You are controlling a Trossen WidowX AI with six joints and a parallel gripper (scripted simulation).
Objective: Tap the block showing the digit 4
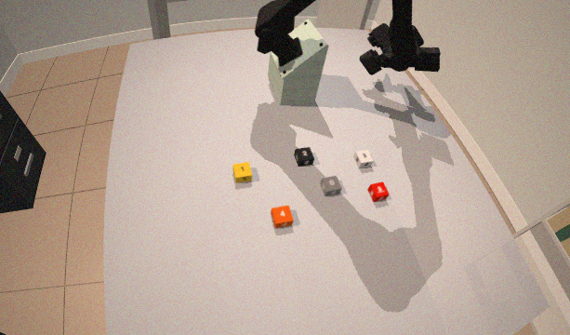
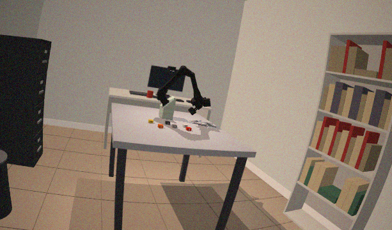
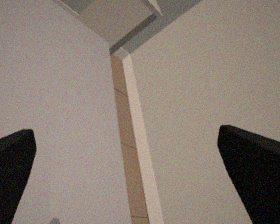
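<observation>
Now: gripper tip 47 cm short of the orange block, 37 cm to the left of it and 10 cm above it. From my gripper tip the other things lie so: black block: 34 cm ahead, 31 cm to the right, 10 cm below; then white block: 35 cm ahead, 17 cm to the right, 10 cm below; then red block: 44 cm ahead, 16 cm to the right, 10 cm below.
</observation>
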